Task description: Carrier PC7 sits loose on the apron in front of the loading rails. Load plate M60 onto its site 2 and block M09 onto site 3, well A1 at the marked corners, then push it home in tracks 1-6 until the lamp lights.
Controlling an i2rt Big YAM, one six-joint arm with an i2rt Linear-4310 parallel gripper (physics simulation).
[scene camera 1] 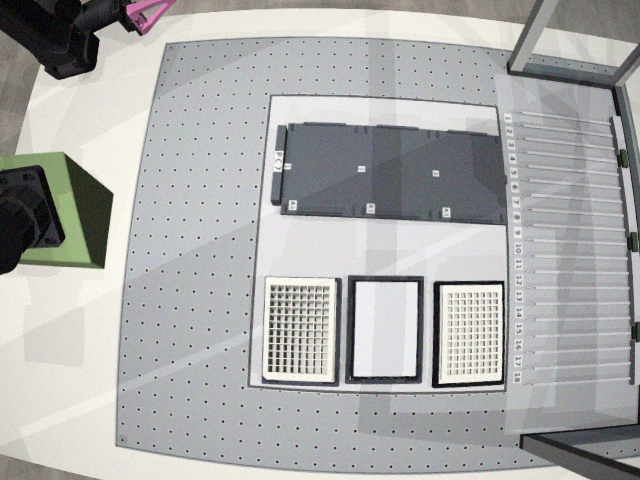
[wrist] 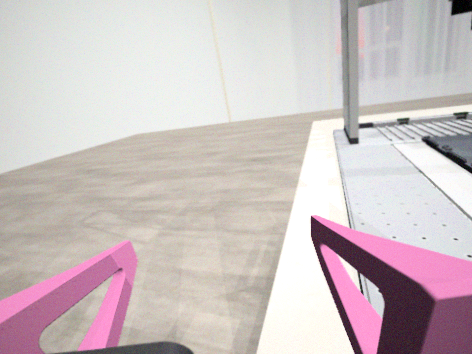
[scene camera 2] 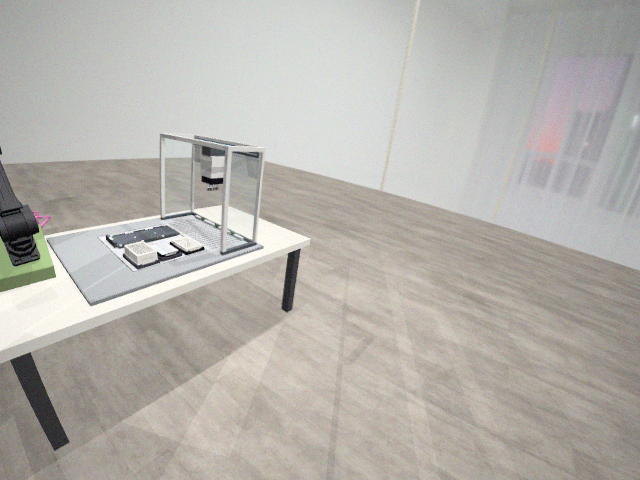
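Where they show: gripper, fingertip midpoint: (wrist: 221, 238) (scene camera 2: 44, 215); arm's base at its link origin: (scene camera 1: 31, 206) (scene camera 2: 21, 247).
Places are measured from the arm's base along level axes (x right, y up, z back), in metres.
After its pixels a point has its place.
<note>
Carrier PC7 (scene camera 1: 398, 149) {x -0.088, y -0.091, z -0.509 m} (scene camera 2: 142, 236) {x -0.049, y -0.091, z -0.488 m} (wrist: 459, 150) {x -0.100, y -0.091, z -0.548 m} is a long dark tray lying flat, with its labelled grip end left in scene camera 1 and its other end beside the rail numbers. Sites 1, 2 and 3 are bare; A1 marks lie along its lower edge. A tall, deep-celled white block (scene camera 1: 298, 330) {x 0.157, y -0.053, z -0.373 m} (scene camera 2: 140, 252) {x 0.192, y -0.049, z -0.355 m} and a lower white plate (scene camera 1: 473, 333) {x 0.169, y -0.077, z -0.593 m} (scene camera 2: 187, 244) {x 0.191, y -0.075, z -0.581 m} sit in dark holders. No M60 or M09 label is legible. My pink gripper (scene camera 1: 166, 5) (scene camera 2: 48, 219) {x -0.392, y -0.016, z -0.165 m} (wrist: 221, 238) {x -0.392, y -0.016, z -0.165 m} is open and empty, at the upper left in scene camera 1, away from carrier and labware.
A dark holder (scene camera 1: 349, 330) {x 0.156, y -0.090, z -0.434 m} with a pale, flat interior lies between the other two. The loading rails (scene camera 1: 573, 196) {x -0.022, y -0.102, z -0.779 m} are numbered 1-18, with small green parts at their far end. A grey-framed enclosure (scene camera 2: 225, 201) {x 0.335, y 0.149, z -0.670 m} (wrist: 351, 75) {x -0.243, y 0.056, z -0.703 m} stands around them. A dark device (scene camera 2: 211, 167) {x 0.095, y 0.247, z -0.783 m} hangs inside.
</note>
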